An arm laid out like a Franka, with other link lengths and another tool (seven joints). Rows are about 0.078 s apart.
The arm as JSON. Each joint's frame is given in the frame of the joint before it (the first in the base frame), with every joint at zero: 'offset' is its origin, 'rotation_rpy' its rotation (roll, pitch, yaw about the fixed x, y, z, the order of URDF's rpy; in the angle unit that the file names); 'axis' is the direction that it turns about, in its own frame. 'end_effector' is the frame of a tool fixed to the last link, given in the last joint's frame.
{
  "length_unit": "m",
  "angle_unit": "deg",
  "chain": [
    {
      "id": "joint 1",
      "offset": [
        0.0,
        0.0,
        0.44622
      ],
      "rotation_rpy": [
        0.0,
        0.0,
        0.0
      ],
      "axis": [
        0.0,
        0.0,
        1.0
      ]
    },
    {
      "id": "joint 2",
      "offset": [
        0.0,
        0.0,
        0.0
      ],
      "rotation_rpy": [
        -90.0,
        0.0,
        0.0
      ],
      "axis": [
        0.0,
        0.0,
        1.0
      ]
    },
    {
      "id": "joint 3",
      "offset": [
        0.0,
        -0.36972,
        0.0
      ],
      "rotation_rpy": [
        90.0,
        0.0,
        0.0
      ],
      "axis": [
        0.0,
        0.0,
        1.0
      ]
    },
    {
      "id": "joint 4",
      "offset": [
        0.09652,
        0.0,
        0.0
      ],
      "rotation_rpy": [
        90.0,
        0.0,
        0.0
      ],
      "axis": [
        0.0,
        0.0,
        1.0
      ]
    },
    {
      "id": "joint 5",
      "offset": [
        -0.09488,
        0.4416,
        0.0
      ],
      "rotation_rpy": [
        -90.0,
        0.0,
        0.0
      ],
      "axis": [
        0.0,
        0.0,
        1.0
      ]
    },
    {
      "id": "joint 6",
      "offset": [
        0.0,
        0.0,
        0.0
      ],
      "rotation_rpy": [
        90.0,
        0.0,
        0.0
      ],
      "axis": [
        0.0,
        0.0,
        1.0
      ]
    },
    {
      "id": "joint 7",
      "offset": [
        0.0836,
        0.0,
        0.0
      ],
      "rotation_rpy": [
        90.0,
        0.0,
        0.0
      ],
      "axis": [
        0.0,
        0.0,
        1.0
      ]
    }
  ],
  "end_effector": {
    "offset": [
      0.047,
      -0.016,
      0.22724
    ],
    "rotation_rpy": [
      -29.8,
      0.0,
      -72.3
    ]
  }
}
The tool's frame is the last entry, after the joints.
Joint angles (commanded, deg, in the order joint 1, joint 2, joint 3, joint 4, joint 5, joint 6, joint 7), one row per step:
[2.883 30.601 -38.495 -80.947 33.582 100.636 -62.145]
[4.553 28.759 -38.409 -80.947 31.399 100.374 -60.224]
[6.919 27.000 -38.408 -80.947 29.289 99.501 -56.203]
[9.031 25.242 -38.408 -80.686 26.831 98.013 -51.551]
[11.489 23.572 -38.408 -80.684 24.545 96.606 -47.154]
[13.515 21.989 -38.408 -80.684 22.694 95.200 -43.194]
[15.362 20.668 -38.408 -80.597 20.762 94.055 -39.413]
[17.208 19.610 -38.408 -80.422 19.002 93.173 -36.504]
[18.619 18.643 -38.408 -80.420 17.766 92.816 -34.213]
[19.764 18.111 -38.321 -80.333 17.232 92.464 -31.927]
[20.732 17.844 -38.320 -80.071 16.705 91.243 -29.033]
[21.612 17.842 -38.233 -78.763 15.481 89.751 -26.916]
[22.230 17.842 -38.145 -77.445 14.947 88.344 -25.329]
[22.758 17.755 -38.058 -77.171 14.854 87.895 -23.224]
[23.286 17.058 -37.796 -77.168 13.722 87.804 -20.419]
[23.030 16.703 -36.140 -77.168 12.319 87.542 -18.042]
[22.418 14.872 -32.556 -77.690 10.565 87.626 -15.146]
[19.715 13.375 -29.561 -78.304 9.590 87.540 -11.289]
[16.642 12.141 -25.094 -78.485 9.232 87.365 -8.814]
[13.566 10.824 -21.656 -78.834 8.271 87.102 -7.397]
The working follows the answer.
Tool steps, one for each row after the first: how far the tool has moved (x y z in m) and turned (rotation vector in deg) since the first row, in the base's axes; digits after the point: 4 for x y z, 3 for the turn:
[0.0015 0.0172 0.0195 -1.223 0.030 0.481]
[0.0041 0.0426 0.0371 -1.923 0.953 -0.398]
[0.0030 0.0644 0.0553 -2.743 2.376 -1.965]
[0.0013 0.0899 0.0703 -3.521 3.802 -3.160]
[-0.0023 0.1105 0.0846 -4.055 4.979 -4.510]
[-0.0057 0.1274 0.0966 -4.952 6.022 -5.962]
[-0.0081 0.1446 0.1070 -5.989 6.679 -6.676]
[-0.0097 0.1569 0.1162 -6.690 6.786 -7.416]
[-0.0097 0.1694 0.1218 -6.866 7.015 -8.360]
[-0.0122 0.1798 0.1243 -6.986 8.244 -9.989]
[-0.0133 0.1895 0.1325 -8.120 8.942 -10.711]
[-0.0141 0.1985 0.1416 -8.618 9.322 -11.225]
[-0.0140 0.2052 0.1439 -8.604 9.722 -12.603]
[-0.0156 0.2077 0.1503 -9.271 9.743 -14.661]
[-0.0164 0.2159 0.1499 -10.085 10.295 -15.695]
[-0.0204 0.2373 0.1597 -10.177 9.883 -15.862]
[-0.0255 0.2282 0.1668 -9.629 10.181 -19.546]
[-0.0286 0.2364 0.1747 -8.544 10.156 -20.667]
[-0.0346 0.2314 0.1834 -8.304 10.020 -21.810]

Tool pose at each row, in the base's axes (x y z in m, rotation vector in deg; rounded; the steps above come from the unrounded poses):
[0.7578 -0.2583 0.4833 110.345 112.297 50.450]
[0.7593 -0.2411 0.5028 109.304 112.936 49.151]
[0.7618 -0.2157 0.5204 110.368 112.499 47.388]
[0.7608 -0.1939 0.5386 112.289 111.539 44.899]
[0.7591 -0.1683 0.5536 113.907 110.965 42.534]
[0.7555 -0.1478 0.5678 115.562 110.042 40.599]
[0.7521 -0.1309 0.5799 116.942 108.921 38.336]
[0.7497 -0.1137 0.5903 117.355 108.456 36.435]
[0.7481 -0.1014 0.5995 117.554 107.669 35.375]
[0.7481 -0.0889 0.6050 118.312 106.682 34.738]
[0.7456 -0.0785 0.6076 120.350 105.348 33.116]
[0.7445 -0.0688 0.6158 120.676 104.857 31.077]
[0.7437 -0.0598 0.6249 121.005 104.436 30.068]
[0.7438 -0.0531 0.6272 122.268 102.975 29.369]
[0.7422 -0.0506 0.6335 123.238 100.549 28.082]
[0.7414 -0.0424 0.6332 123.801 99.578 26.448]
[0.7374 -0.0210 0.6430 123.542 99.205 26.668]
[0.7323 -0.0300 0.6500 126.446 94.860 25.988]
[0.7291 -0.0219 0.6579 127.816 93.417 26.847]
[0.7232 -0.0269 0.6667 128.550 91.946 26.898]

